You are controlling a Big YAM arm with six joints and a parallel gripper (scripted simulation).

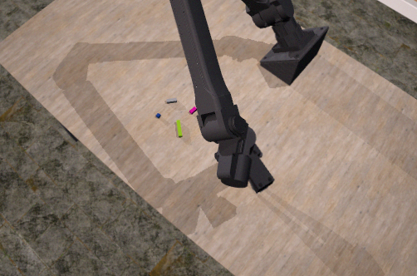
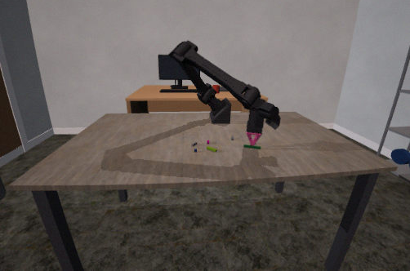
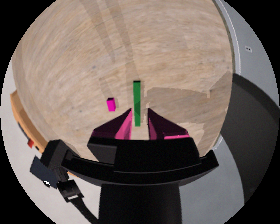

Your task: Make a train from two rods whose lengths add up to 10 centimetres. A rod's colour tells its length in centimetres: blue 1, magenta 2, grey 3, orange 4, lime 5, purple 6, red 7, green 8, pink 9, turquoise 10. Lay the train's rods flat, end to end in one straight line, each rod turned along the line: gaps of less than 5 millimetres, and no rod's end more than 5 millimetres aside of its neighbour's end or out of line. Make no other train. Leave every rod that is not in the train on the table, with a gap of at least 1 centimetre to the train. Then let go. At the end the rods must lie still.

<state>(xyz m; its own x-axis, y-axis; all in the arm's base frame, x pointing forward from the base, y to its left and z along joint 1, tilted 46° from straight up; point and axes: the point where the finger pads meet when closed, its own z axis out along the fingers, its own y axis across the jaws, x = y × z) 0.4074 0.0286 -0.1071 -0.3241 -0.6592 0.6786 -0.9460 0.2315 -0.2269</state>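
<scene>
The green rod lies 2 cm below my hand. From my hand the other things lie so: blue rod 27 cm to the right, 2 cm below, 2 cm ahead; then lime rod 20 cm to the right, 2 cm below, 1 cm ahead.
</scene>
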